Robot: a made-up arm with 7 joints.
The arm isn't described. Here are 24 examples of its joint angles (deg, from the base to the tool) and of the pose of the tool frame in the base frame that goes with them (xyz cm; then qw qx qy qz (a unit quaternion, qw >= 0)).
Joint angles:
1: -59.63 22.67 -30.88 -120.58 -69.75 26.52 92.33
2: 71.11 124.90 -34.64 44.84 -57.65 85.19 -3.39
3: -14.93 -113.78 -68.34 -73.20 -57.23 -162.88 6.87
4: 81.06 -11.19 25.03 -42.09 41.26 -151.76 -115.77
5: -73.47 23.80 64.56 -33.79 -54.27 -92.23 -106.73
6: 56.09 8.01 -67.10 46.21 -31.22 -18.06 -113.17
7: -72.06 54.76 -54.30 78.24 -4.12 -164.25 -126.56
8: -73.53 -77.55 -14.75 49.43 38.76 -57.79 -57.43
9: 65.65 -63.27 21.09 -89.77 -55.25 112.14 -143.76
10: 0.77 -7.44 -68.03 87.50 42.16 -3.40 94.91
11: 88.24 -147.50 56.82 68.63 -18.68 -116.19 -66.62
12: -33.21 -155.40 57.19 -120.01 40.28 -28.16 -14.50
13: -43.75 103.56 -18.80 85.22 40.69 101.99 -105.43
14: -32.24 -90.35 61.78 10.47 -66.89 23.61 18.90
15: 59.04 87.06 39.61 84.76 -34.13 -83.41 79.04
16: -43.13 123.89 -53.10 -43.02 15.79 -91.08 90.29
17: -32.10 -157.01 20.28 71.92 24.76 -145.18 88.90
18: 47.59 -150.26 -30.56 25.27 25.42 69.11 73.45
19: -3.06 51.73 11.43 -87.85 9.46 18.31 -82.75
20: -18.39 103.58 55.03 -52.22 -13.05 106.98 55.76
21: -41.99 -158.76 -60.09 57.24 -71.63 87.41 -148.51
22: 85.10 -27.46 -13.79 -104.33 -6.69 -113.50 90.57
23: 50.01 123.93 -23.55 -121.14 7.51 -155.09 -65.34
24: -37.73 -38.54 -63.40 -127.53 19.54 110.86 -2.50
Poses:
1: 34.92 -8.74 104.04 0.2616 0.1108 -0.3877 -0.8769
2: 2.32 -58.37 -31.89 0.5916 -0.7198 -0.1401 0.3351
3: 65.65 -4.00 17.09 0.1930 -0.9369 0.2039 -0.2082
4: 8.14 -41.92 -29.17 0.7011 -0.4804 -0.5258 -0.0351
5: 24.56 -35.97 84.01 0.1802 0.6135 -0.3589 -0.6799
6: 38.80 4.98 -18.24 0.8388 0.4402 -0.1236 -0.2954
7: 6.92 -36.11 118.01 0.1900 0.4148 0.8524 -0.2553
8: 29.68 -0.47 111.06 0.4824 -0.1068 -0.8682 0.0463
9: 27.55 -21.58 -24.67 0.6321 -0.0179 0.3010 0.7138
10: 62.98 17.66 49.75 0.4840 -0.6654 0.4987 0.2725
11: -29.35 1.78 -17.77 0.1562 0.5685 0.5685 -0.5738
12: 58.30 11.02 51.22 0.5237 0.4063 -0.1790 0.7270
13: 64.93 -45.18 76.76 0.3144 -0.5793 -0.7423 -0.1204
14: 35.16 13.52 75.29 0.3442 0.7090 -0.4751 -0.3912
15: 7.61 -47.02 -32.08 0.4049 0.4786 -0.7687 0.1268
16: 60.19 -39.93 77.32 0.3407 0.1872 0.2337 0.8912
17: 72.43 7.14 55.66 0.5987 0.0823 0.7034 0.3743
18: 25.97 -15.13 -42.83 0.0332 -0.3627 0.8838 -0.2936
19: 65.38 -33.76 31.40 0.9075 -0.3041 -0.0638 0.2825
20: 59.47 -17.18 25.14 0.4648 -0.4873 0.7331 -0.0951
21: 86.41 -24.05 51.65 0.2320 -0.1887 -0.8321 0.4671
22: 2.19 -18.55 -40.33 0.2793 -0.0443 -0.8905 0.3565
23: 38.94 -44.82 -19.84 0.3337 -0.5401 -0.4027 0.6594
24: 51.81 20.45 63.19 0.7824 -0.4269 -0.0430 -0.4515
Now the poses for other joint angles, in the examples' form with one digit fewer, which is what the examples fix.
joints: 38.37 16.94 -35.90 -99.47 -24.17 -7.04 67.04
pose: 51.9 -11.7 -8.3 0.250 -0.776 -0.498 -0.296
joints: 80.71 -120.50 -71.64 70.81 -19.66 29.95 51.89
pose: -45.6 -19.9 -36.9 0.163 0.893 -0.418 0.041
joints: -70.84 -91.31 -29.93 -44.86 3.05 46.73 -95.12
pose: 35.7 4.4 108.0 0.070 -0.951 0.301 -0.015
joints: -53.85 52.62 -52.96 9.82 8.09 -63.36 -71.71
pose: 29.1 -18.1 103.5 0.220 0.907 -0.327 0.147
